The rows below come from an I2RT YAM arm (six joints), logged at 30 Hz.
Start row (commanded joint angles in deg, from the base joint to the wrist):
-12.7, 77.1, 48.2, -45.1, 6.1, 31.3
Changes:
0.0, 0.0, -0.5, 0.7, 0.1, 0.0
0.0, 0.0, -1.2, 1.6, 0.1, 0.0
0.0, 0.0, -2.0, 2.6, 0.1, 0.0
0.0, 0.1, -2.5, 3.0, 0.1, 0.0
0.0, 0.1, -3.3, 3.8, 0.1, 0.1
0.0, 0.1, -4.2, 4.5, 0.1, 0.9
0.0, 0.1, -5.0, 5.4, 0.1, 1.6
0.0, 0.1, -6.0, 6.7, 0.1, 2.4
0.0, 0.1, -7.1, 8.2, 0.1, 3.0
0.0, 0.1, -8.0, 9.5, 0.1, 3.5
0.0, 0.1, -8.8, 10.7, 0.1, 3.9
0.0, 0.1, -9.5, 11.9, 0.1, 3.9
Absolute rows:
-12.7, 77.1, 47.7, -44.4, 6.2, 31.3
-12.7, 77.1, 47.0, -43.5, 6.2, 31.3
-12.7, 77.1, 46.2, -42.5, 6.2, 31.3
-12.7, 77.2, 45.7, -42.1, 6.2, 31.3
-12.7, 77.2, 44.9, -41.3, 6.2, 31.4
-12.7, 77.2, 44.0, -40.6, 6.2, 32.2
-12.7, 77.2, 43.2, -39.7, 6.2, 32.9
-12.7, 77.2, 42.2, -38.4, 6.2, 33.7
-12.7, 77.2, 41.1, -36.9, 6.2, 34.3
-12.7, 77.2, 40.2, -35.6, 6.2, 34.8
-12.7, 77.2, 39.4, -34.4, 6.2, 35.2
-12.7, 77.2, 38.7, -33.2, 6.2, 35.2

